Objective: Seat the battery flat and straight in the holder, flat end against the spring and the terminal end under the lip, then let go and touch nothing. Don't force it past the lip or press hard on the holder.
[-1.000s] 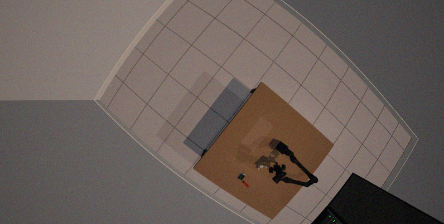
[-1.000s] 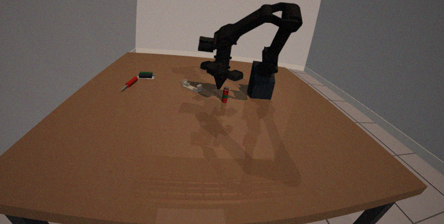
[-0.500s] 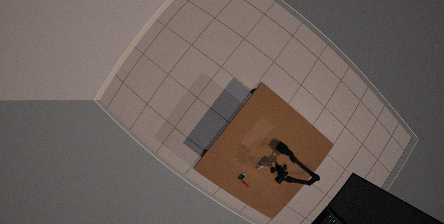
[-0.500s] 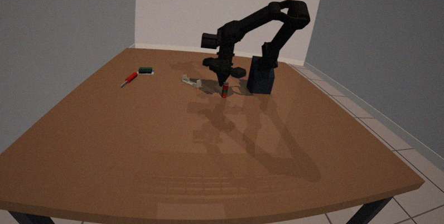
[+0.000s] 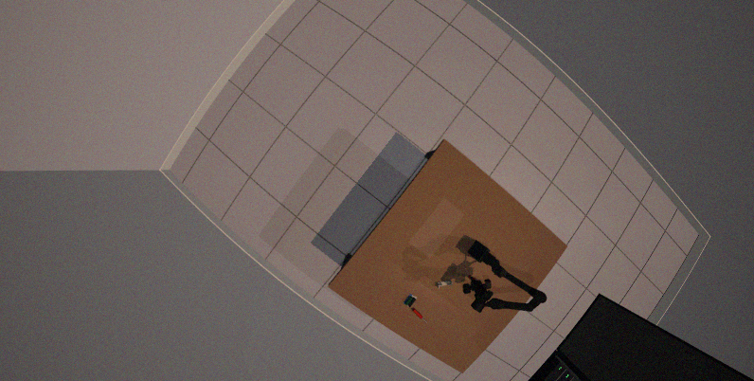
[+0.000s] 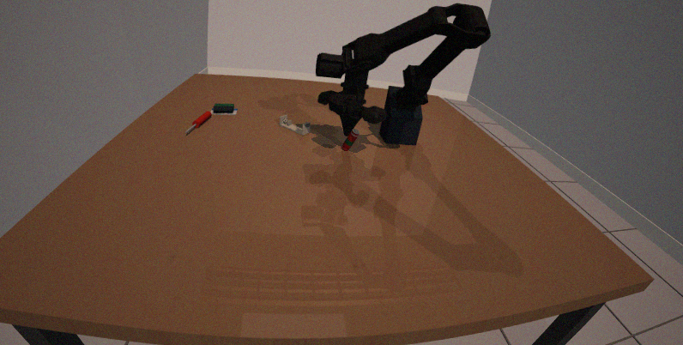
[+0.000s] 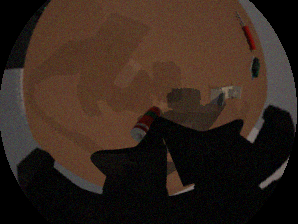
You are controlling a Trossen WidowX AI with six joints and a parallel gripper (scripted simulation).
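The battery lies 10 mm to the left of my gripper tip, 10 mm below it and 10 mm behind it. Also, from my gripper tip: red-handled screwdriver (440 mm ahead, 70 mm to the right, 30 mm below); white card (390 mm ahead, 220 mm to the right, 30 mm below).
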